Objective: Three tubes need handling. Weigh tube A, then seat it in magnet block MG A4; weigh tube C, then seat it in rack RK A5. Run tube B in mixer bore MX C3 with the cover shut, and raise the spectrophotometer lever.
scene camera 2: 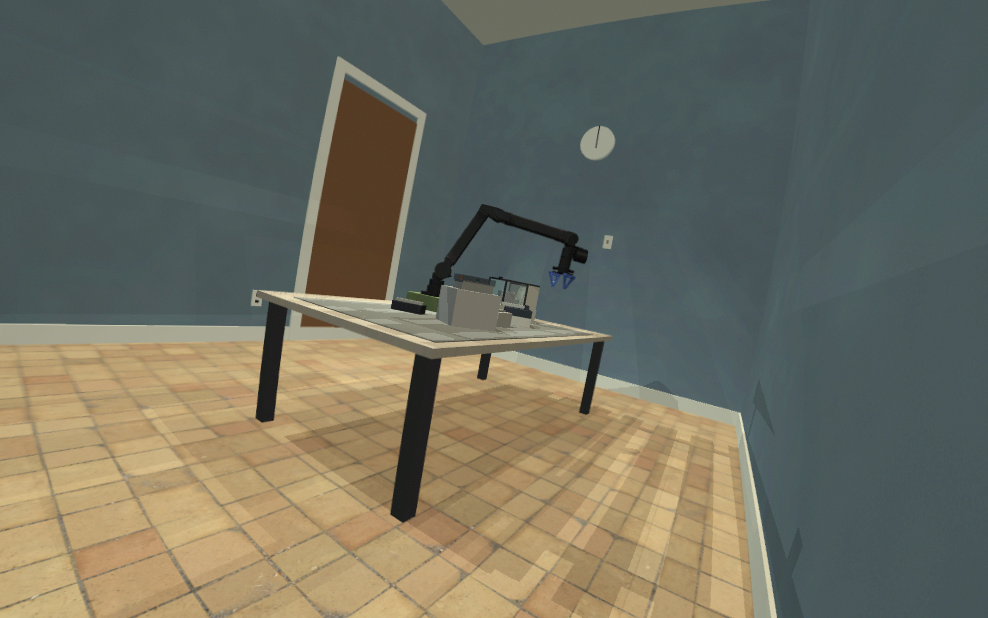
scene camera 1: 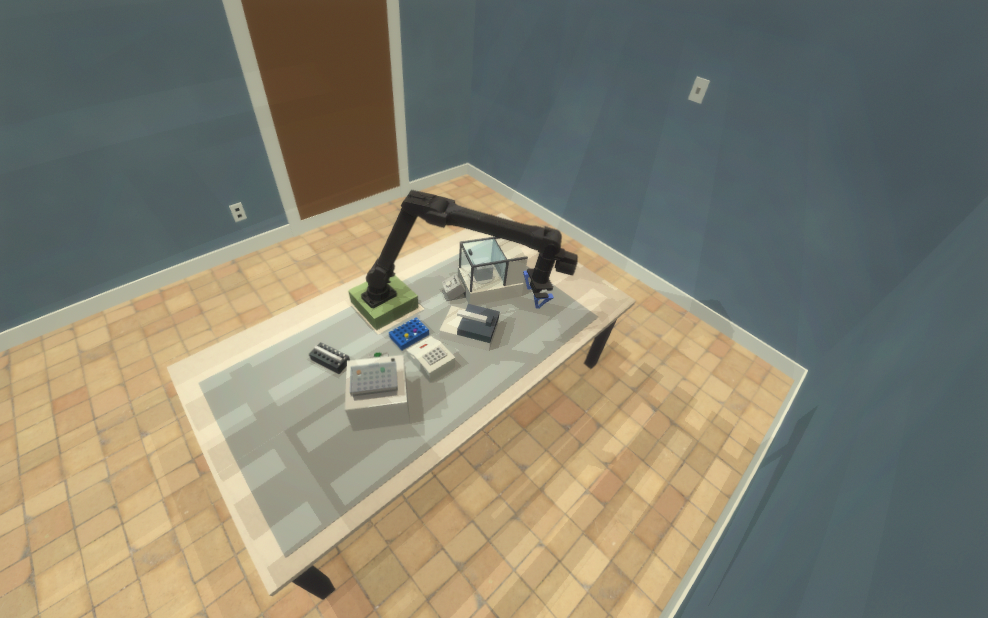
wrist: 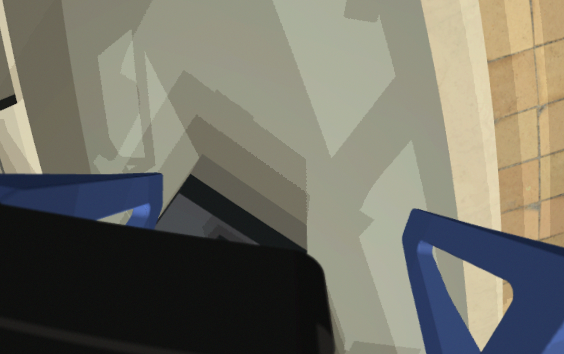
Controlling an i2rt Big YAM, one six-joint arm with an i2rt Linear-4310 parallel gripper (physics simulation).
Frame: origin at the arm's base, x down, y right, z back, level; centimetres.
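Seen in the pictures: gripper, between the fingertips: (scene camera 2: 558, 287) (scene camera 1: 533, 298) (wrist: 287, 207); arm's base, origin of its link: (scene camera 2: 434, 295) (scene camera 1: 379, 296).
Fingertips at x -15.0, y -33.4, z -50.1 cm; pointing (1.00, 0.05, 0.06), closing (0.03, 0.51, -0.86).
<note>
Pixels of each thing's middle, then the offset from my fingertips to it. "spot": a spot on its surface instead.
- glass-walled balance, middle of its body: (scene camera 1: 481, 270) (scene camera 2: 505, 298) dz +31.8, dx +10.5, dy -5.7 cm
- blue rack, a spot on its surface: (scene camera 1: 407, 334) spot: dz +27.5, dx +16.2, dy +36.5 cm
- black slotted block, middle of its body: (scene camera 1: 329, 357) (scene camera 2: 409, 305) dz +39.5, dx +19.2, dy +62.6 cm
- dark-topped device, middle of its body: (wrist: 198, 276) (scene camera 1: 470, 322) (scene camera 2: 510, 312) dz +16.8, dx +16.5, dy +14.6 cm
- white keypad unit, middle of its body: (scene camera 1: 430, 355) (scene camera 2: 490, 315) dz +15.3, dx +18.1, dy +35.5 cm
- small grey unit, a spot on its surface: (scene camera 1: 451, 286) spot: dz +35.9, dx +15.0, dy +7.5 cm
- balance's side panel, a spot on its surface: (scene camera 1: 515, 271) spot: dz +19.2, dx +6.9, dy -12.8 cm
My gripper (scene camera 1: 534, 291) (scene camera 2: 561, 281) (wrist: 287, 207) is open and empty, fingers down, high above the table beside the glass-walled balance (scene camera 1: 483, 271). A blue rack (scene camera 1: 408, 333) holds a few small coloured tubes; their letters are unreadable. A grey block of bores (scene camera 1: 373, 378) with orange and green spots sits on a white box. A black slotted block (scene camera 1: 329, 357) lies to its left. A dark-topped device (scene camera 1: 477, 322) with a pale bar stands in front of the balance; its corner (wrist: 200, 212) shows in the wrist view. Which devices are mixer and spectrophotometer I cannot tell surely.
A white keypad unit (scene camera 1: 434, 355) stands beside the blue rack. A small grey unit (scene camera 1: 451, 286) stands left of the balance. The arm's green base block (scene camera 1: 383, 300) is at the table's back edge. The balance's side panel (scene camera 1: 515, 271) stands near my gripper.
</note>
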